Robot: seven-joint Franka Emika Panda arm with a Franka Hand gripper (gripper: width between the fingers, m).
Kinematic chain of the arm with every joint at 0, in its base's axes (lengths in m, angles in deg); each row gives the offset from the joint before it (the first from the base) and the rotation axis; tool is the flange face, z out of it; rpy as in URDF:
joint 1: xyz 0 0 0.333 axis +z
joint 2: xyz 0 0 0 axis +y
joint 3: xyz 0 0 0.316 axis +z
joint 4: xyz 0.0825 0 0 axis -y
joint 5: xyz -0.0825 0 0.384 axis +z
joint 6: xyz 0 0 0 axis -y
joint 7: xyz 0.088 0 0 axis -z
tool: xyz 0 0 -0.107 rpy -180 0 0
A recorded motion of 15 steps. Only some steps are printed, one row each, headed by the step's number.
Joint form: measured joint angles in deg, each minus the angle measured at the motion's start. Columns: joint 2, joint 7, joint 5, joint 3, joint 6, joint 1, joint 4.
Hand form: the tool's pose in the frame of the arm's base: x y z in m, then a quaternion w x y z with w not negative. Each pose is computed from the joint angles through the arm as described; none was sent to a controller.
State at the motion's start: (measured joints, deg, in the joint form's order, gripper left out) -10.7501 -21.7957 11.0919 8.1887 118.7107 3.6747 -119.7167
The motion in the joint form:
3: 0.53 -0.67 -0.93 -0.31 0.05 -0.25 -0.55
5: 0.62 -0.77 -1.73 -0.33 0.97 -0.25 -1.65
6: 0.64 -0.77 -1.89 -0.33 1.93 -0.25 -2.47
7: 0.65 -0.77 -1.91 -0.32 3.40 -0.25 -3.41
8: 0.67 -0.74 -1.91 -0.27 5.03 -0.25 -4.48
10: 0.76 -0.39 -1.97 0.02 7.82 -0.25 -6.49
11: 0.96 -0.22 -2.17 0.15 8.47 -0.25 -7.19
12: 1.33 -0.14 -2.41 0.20 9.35 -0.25 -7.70
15: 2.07 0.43 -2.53 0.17 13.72 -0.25 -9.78
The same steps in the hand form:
3: 0.5055 0.1136 0.5117 0.06080 -0.96196 -0.25351 -0.08167
5: 0.5046 0.1119 0.5030 0.05414 -0.96199 -0.25581 -0.07875
6: 0.5041 0.1112 0.4975 0.05226 -0.96215 -0.25532 -0.07963
7: 0.5039 0.1106 0.4920 0.05090 -0.96220 -0.25399 -0.08404
8: 0.5034 0.1102 0.4856 0.04955 -0.96226 -0.25250 -0.08858
10: 0.5015 0.1111 0.4727 0.04701 -0.96269 -0.24937 -0.09402
11: 0.5005 0.1116 0.4661 0.04548 -0.96306 -0.24913 -0.09156
12: 0.5010 0.1115 0.4601 0.04359 -0.96318 -0.24907 -0.09134
15: 0.5022 0.1094 0.4442 0.04033 -0.96412 -0.24073 -0.10437

